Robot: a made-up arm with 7 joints.
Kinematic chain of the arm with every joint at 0, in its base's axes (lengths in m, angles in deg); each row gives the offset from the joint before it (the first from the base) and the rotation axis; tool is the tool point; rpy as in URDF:
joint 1: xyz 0 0 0.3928 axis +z
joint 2: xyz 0 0 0 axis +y
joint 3: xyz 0 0 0.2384 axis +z
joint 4: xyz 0.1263 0 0 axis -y
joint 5: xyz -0.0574 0 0.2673 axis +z
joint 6: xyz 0 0 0 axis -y
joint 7: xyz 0.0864 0 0 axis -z
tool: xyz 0 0 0 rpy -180 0 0
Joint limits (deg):
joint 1: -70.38..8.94
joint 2: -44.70..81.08
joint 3: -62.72..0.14
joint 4: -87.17..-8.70
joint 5: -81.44..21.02
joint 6: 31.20..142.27
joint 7: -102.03..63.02
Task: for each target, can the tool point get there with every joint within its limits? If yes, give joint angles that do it. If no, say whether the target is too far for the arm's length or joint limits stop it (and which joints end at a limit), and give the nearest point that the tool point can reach.
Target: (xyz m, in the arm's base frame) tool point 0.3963 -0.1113 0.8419
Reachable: yes | joints -15.15 25.69 -15.31 -21.63 -56.71 126.32 -58.13
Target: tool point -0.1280 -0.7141 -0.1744
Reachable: no: too far | nearest point -0.0534 -0.4959 0.0625 | short by 0.331 m
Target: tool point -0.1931 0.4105 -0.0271
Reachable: no: joint limits stop it (at a limit: joint 1, joint 2, joint 3, joint 4, joint 5, joint 6) | nearest point 0.2993 0.0750 -0.0028 | short by 0.596 m
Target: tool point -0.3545 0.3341 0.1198
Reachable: no: joint limits stop it (at a limit: joint 2, joint 3, joint 4, joint 5, joint 6) | nearest point -0.3061 0.2885 0.7820 | short by 0.665 m
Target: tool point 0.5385 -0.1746 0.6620
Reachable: yes | joints 1.14 37.38 -38.85 -43.86 -60.88 105.21 -59.39
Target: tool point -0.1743 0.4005 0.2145
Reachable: no: joint limits stop it (at a limit: joint 1, joint 2, joint 3, joint 4, joint 5, joint 6) | nearest point -0.2708 0.3220 0.7820 | short by 0.581 m
